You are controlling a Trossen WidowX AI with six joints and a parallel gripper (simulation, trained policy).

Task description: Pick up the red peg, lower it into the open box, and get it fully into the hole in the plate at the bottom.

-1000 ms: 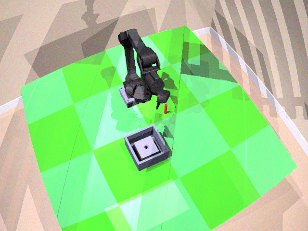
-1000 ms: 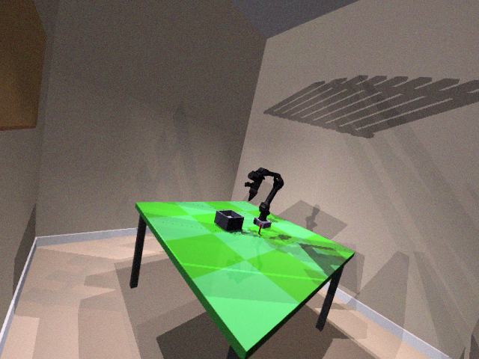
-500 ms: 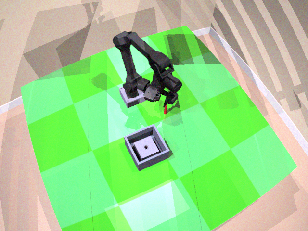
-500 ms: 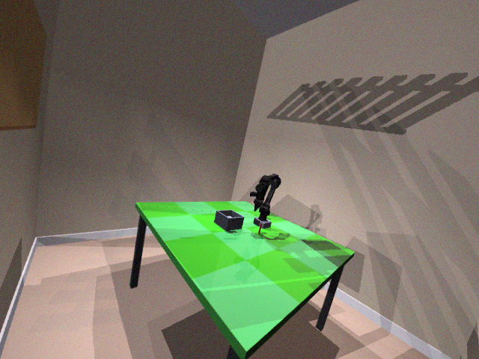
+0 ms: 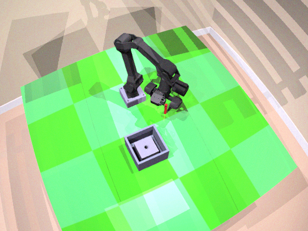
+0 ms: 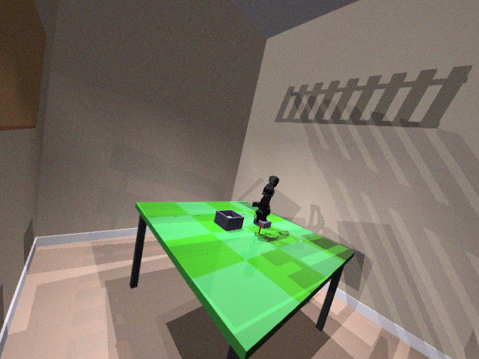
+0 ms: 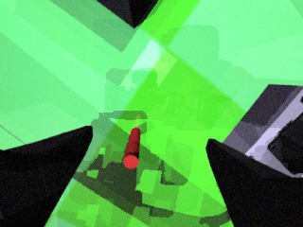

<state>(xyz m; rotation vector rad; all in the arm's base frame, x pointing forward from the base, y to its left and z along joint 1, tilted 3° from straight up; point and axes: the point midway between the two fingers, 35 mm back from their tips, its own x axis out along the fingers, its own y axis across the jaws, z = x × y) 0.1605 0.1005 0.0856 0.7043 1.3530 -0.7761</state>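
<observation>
The red peg lies 1 cm behind my gripper tip, 3 cm to the left of it and 6 cm below it. From my gripper tip the other things lie so: light grey plate (17 cm ahead, 14 cm to the right, 5 cm below); then box (17 cm ahead, 14 cm to the right, 7 cm below).
</observation>
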